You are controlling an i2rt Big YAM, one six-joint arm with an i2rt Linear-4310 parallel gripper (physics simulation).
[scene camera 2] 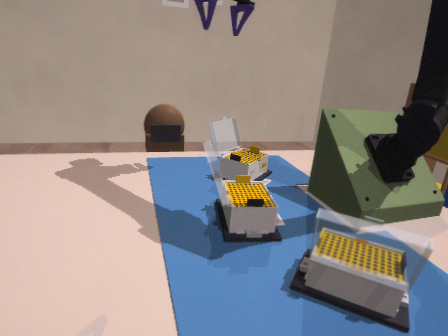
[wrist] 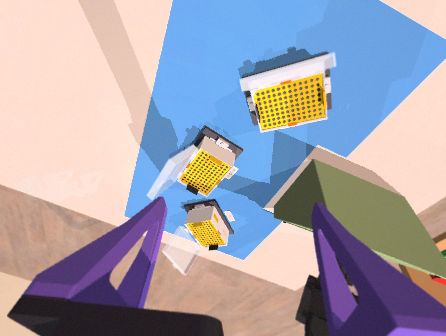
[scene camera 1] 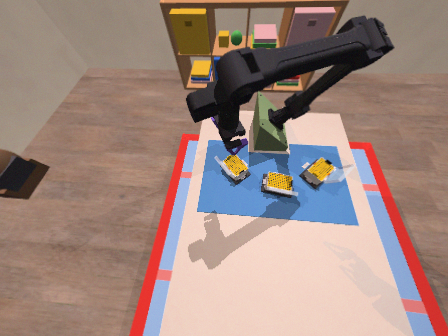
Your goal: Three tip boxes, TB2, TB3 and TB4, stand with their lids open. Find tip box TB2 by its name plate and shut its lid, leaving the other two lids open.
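Seen in the pictures: gripper, fingertip midpoint: (scene camera 2: 221,33) (wrist: 236,205) (scene camera 1: 228,143); arm's base, origin of the base link: (scene camera 2: 387,158) (scene camera 1: 274,120).
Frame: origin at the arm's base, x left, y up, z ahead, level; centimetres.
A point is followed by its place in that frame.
Tip box TB2 (scene camera 1: 235,166) {x -21.8, y -5.9, z 27.5 cm} (scene camera 2: 245,164) (wrist: 291,102) {x -22.4, y -5.9, z 26.3 cm} is the leftmost box in scene camera 1, the farthest in scene camera 2 and the nearest in the wrist view. Its clear lid (scene camera 1: 219,162) {x -29.7, y 2.7, z 30.1 cm} (scene camera 2: 225,135) {x -28.0, y -1.5, z 30.5 cm} (wrist: 290,70) {x -28.8, y 2.7, z 31.1 cm} stands open; its name plate is hidden now. The middle box (scene camera 1: 278,182) {x 0.0, y -5.9, z 35.9 cm} (scene camera 2: 250,200) {x 6.1, y -4.4, z 37.5 cm} (wrist: 205,171) {x -0.1, y -5.9, z 35.3 cm} and the right-hand box (scene camera 1: 319,171) {x 21.4, y -5.9, z 29.1 cm} (scene camera 2: 357,257) (wrist: 206,232) {x 21.9, y -5.9, z 27.9 cm} also have open lids; their plates are unreadable here. My gripper (scene camera 1: 238,147) (scene camera 2: 221,31) {x -24.9, y 24.7, z 34.7 cm} (wrist: 236,205) {x -24.9, y 24.7, z 34.7 cm} is open and empty, high above the boxes, near TB2's side.
The boxes stand on a blue mat (scene camera 1: 215,200) {x -31.7, y -11.6, z 44.9 cm} (scene camera 2: 185,210) {x -5.5, y -11.6, z 46.4 cm} (wrist: 215,50) {x -23.6, y -11.6, z 42.2 cm}. The green wedge-shaped arm base (scene camera 1: 260,127) {x -10.1, y 8.2, z 12.8 cm} (scene camera 2: 345,165) {x 0.7, y -0.9, z 12.9 cm} (wrist: 350,210) {x -10.6, y 1.6, z 7.3 cm} stands behind it on the table (scene camera 1: 250,295) {x -14.6, y -11.9, z 83.1 cm}. A bookshelf (scene camera 1: 255,4) and a brown stool-like object (scene camera 2: 164,117) are beyond the table.
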